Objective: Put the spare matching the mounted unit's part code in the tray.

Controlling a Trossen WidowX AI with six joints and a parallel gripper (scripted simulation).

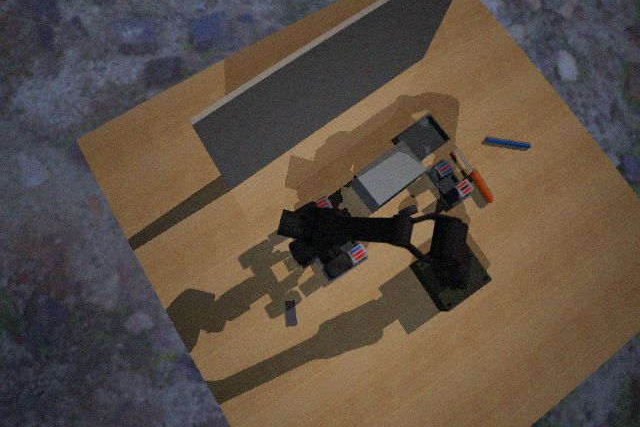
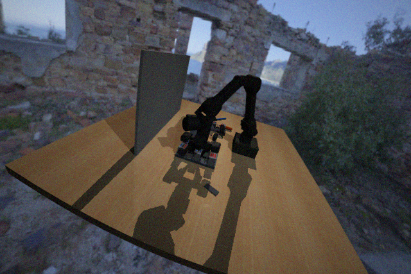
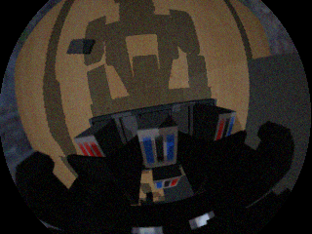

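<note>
The dark rack is 2 cm to the right of my gripper tip, 1 cm below it and 1 cm ahead of it. The rest, counted from my gripper tip: grey mounted unit 23 cm to the right, 7 cm ahead, 3 cm above; tall panel 31 cm ahead, 21 cm above, 20 cm to the right; hex key 15 cm to the left, 12 cm behind, 2 cm below.
</note>
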